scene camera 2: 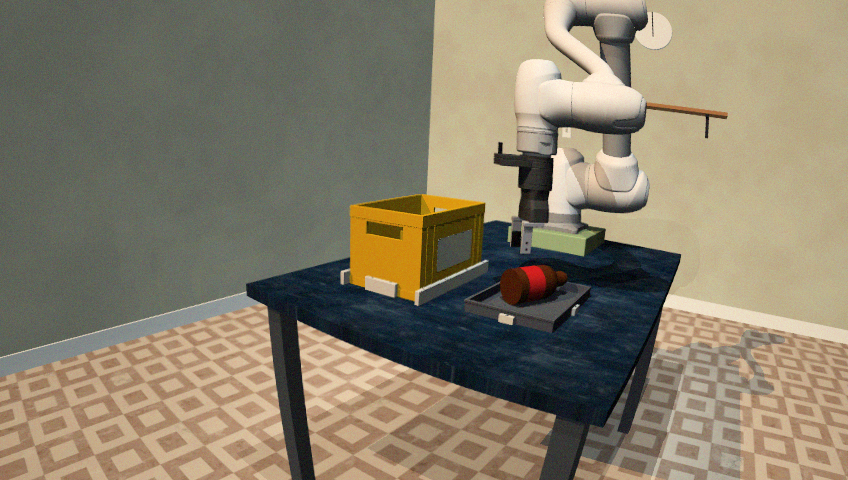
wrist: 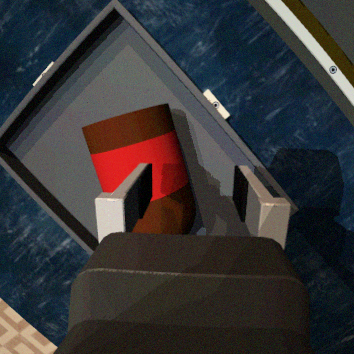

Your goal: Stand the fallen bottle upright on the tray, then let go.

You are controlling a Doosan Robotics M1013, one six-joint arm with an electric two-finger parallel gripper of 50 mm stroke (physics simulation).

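Places are measured from the arm's base along level axes (x right, y up, z back), in millimetres.
Pixels of known places: gripper, fingertip midpoint: (scene camera 2: 519, 249) (wrist: 192, 180); arm's base, link origin: (scene camera 2: 558, 227).
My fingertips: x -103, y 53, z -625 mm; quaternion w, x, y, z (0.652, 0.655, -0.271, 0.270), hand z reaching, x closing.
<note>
For each thing: its top centre in the pictures, then the offset to it from my fingertips. Level surfaces: height alone.
- brown bottle, top centre: (wrist: 143, 217) (scene camera 2: 540, 265) dz +1, dx -52, dy -25 mm
- grey tray, top centre: (wrist: 134, 177) (scene camera 2: 534, 292) dz -24, dx -53, dy -78 mm
- yellow crate, top centre: (scene camera 2: 421, 203) dz -22, dx +237, dy +71 mm
- dark blue table, surface height: dy -104 mm
A brown bottle (scene camera 2: 537, 283) (wrist: 137, 160) with a red label lies on its side in the grey tray (scene camera 2: 531, 320) (wrist: 115, 65). In the scene view its base faces the front left and its neck points to the back right. My gripper (scene camera 2: 521, 242) (wrist: 192, 180) is open and empty, pointing down. It hangs above the level of the bottle, behind it in the scene view. In the wrist view the left finger overlaps the bottle's label and shoulder, and the right finger is over the tray's right side. The gripper body hides the bottle's neck in the wrist view.
A yellow crate (scene camera 2: 386, 255) stands left of the tray on the dark blue table (scene camera 2: 357, 315), with white rails (scene camera 2: 452, 282) (wrist: 320, 55) at its foot. White clips (scene camera 2: 506, 319) (wrist: 216, 104) sit at the tray's edges. The arm's green base block (scene camera 2: 559, 240) is at the back.
</note>
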